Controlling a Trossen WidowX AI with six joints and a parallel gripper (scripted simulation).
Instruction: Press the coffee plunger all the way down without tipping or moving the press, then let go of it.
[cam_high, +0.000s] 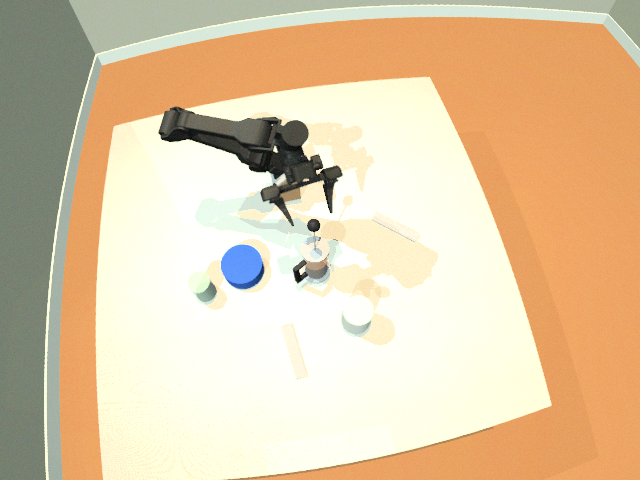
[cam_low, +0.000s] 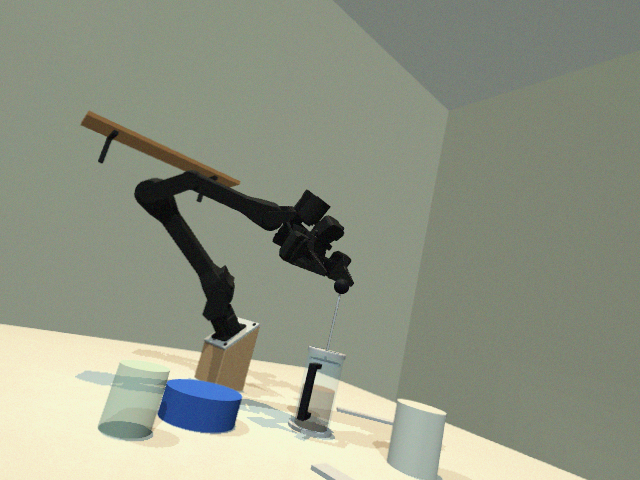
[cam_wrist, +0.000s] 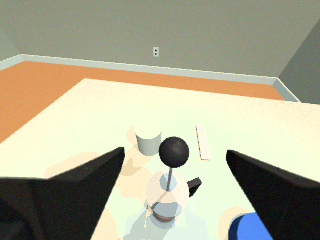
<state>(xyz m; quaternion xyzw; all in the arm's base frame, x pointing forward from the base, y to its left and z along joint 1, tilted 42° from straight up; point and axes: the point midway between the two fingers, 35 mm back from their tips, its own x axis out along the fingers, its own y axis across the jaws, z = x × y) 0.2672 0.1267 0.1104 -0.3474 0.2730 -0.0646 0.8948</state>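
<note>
Right now the coffee press is 20 mm ahead of my gripper tip, 10 mm to the right of it and 150 mm below it. Round my gripper tip: white cylinder 180 mm ahead, 60 mm to the left, 230 mm below.
</note>
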